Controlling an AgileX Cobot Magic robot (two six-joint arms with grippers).
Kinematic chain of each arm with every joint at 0, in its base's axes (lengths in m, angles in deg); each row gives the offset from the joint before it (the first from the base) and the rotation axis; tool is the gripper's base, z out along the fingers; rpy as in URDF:
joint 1: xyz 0 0 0.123 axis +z
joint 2: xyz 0 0 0 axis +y
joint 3: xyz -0.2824 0 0.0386 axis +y
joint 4: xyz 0.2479 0 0.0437 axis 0.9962 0 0.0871
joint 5: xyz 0 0 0 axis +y
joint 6: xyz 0.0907 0 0.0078 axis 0.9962 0 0.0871
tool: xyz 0 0 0 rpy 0 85 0
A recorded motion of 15 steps. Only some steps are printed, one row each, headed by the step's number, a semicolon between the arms.
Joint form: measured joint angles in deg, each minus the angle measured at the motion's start. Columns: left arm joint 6, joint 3, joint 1, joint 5, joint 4, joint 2; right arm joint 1, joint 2, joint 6, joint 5, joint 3, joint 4.
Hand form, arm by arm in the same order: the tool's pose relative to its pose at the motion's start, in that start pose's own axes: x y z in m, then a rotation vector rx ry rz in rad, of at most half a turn. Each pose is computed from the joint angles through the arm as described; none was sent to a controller.
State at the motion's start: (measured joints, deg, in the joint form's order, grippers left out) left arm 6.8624 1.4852 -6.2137 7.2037 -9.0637 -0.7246; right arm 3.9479 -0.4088 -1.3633 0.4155 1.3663 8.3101
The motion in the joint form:
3: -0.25 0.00 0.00 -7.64 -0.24 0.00; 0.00 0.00 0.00 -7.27 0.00 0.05
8: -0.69 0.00 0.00 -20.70 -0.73 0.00; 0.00 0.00 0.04 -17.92 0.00 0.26
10: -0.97 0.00 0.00 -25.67 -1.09 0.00; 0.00 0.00 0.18 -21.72 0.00 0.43
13: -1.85 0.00 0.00 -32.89 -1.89 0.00; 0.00 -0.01 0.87 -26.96 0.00 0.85
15: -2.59 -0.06 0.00 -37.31 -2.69 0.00; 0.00 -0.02 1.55 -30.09 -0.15 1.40
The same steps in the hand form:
3: -0.0120 0.0014 -0.0008 -0.0154 -0.1325 -0.0085; -0.0115 -0.0003 -0.0007 0.0031 -0.1268 0.0009
8: -0.0319 0.0041 -0.0058 -0.0417 -0.3589 -0.0247; -0.0280 -0.0008 -0.0044 0.0080 -0.3127 0.0052
10: -0.0391 0.0053 -0.0089 -0.0516 -0.4450 -0.0357; -0.0337 -0.0010 -0.0064 0.0098 -0.3790 0.0105
13: -0.0489 0.0072 -0.0145 -0.0647 -0.5704 -0.0644; -0.0413 -0.0016 -0.0099 0.0110 -0.4706 0.0295
15: -0.0548 0.0087 -0.0187 -0.0725 -0.6483 -0.0905; -0.0465 -0.0021 -0.0124 0.0112 -0.5280 0.0505

